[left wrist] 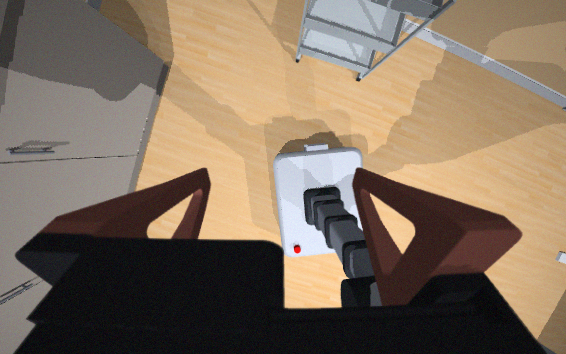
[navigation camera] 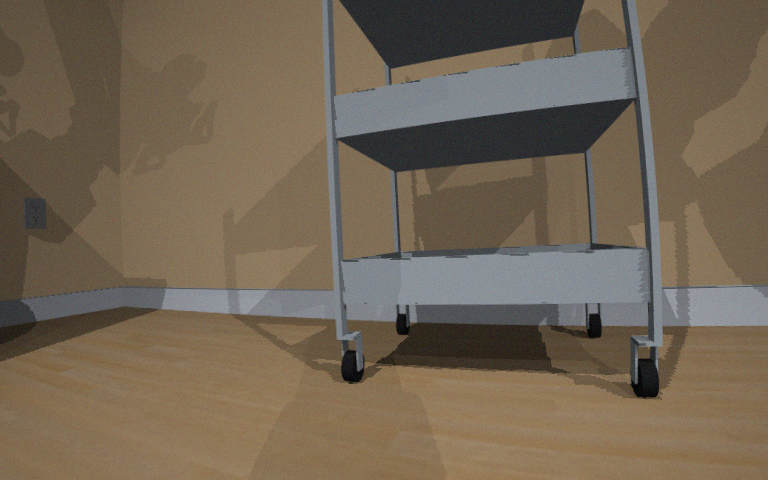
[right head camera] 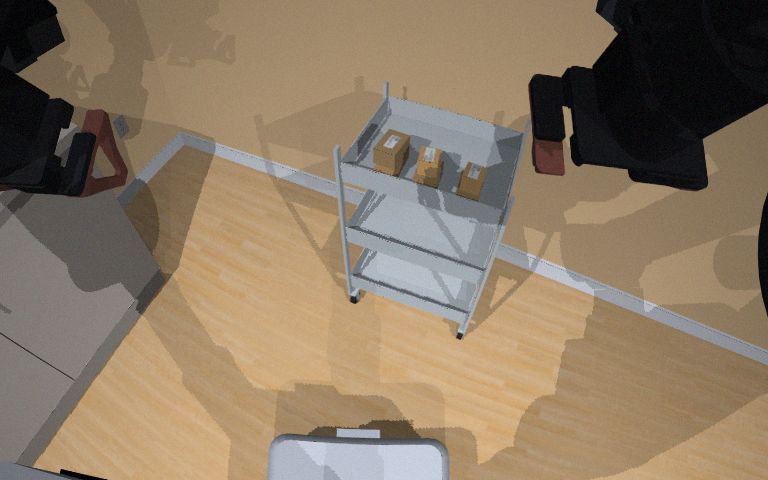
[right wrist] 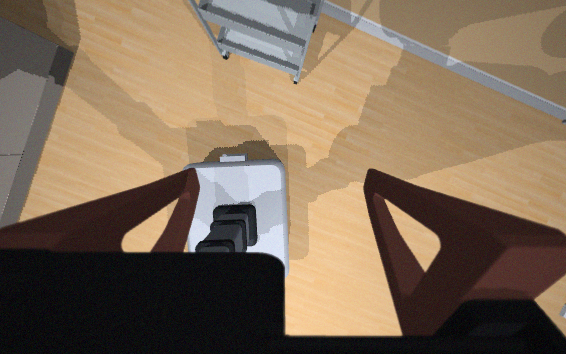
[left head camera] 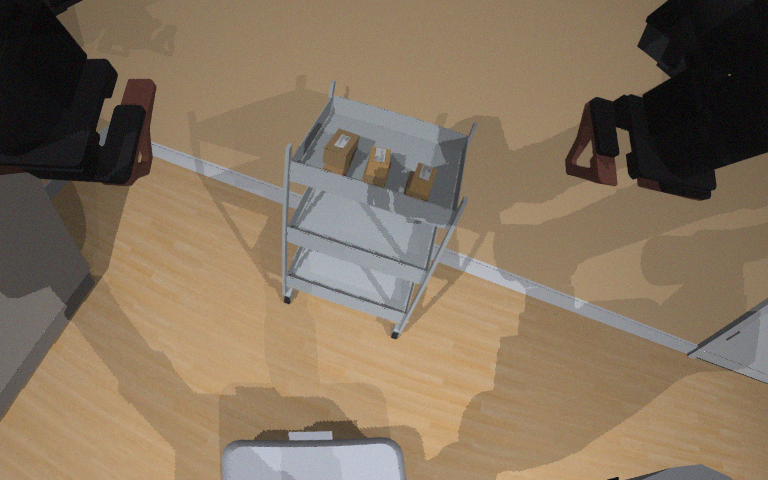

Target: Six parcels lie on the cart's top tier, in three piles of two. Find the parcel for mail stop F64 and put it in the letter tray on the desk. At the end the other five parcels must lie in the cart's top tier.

Scene:
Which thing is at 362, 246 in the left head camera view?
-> A grey three-tier cart.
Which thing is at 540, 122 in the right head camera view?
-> My right gripper.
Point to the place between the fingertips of my left gripper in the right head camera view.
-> At 89, 176

